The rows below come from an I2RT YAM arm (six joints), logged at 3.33 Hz.
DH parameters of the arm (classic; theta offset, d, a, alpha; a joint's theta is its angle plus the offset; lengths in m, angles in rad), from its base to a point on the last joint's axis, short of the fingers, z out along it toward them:
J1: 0 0.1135 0.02 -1.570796
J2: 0 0 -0.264 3.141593
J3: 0.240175 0 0.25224 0
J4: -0.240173 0 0.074 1.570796
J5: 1.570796 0 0 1.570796
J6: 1.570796 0.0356 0 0
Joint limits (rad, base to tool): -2.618..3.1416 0..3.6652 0..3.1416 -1.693..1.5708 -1.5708..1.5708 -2.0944..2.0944
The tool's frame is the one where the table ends.
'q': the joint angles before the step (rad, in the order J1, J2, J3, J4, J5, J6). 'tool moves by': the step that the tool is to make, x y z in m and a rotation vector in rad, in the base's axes. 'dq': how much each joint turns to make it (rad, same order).
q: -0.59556, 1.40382, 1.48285, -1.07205, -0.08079, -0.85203
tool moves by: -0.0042, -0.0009, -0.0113, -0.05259, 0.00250, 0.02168
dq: -0.00873, -0.03312, -0.07925, 0.07022, 0.02034, -0.05032
